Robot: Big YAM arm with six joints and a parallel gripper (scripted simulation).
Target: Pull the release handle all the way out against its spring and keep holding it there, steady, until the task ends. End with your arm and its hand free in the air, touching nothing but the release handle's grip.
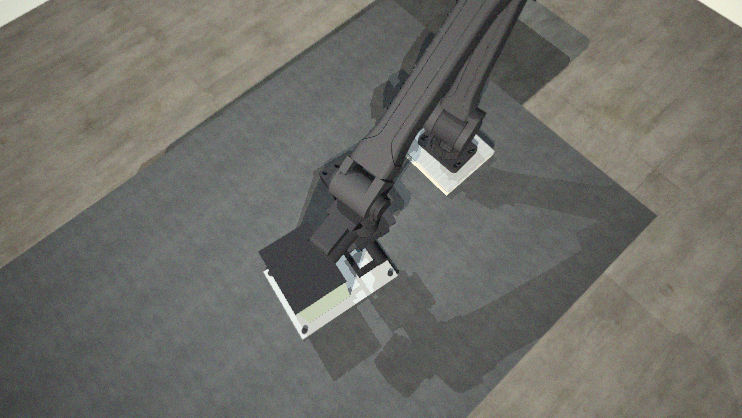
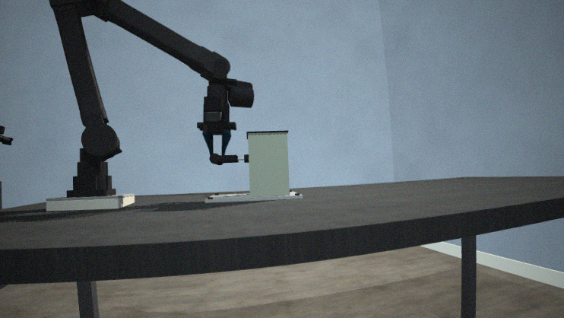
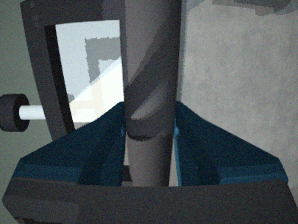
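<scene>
Right now my hand is 50 mm short of the release handle, 10 mm to the left of it and 10 mm above it.
</scene>
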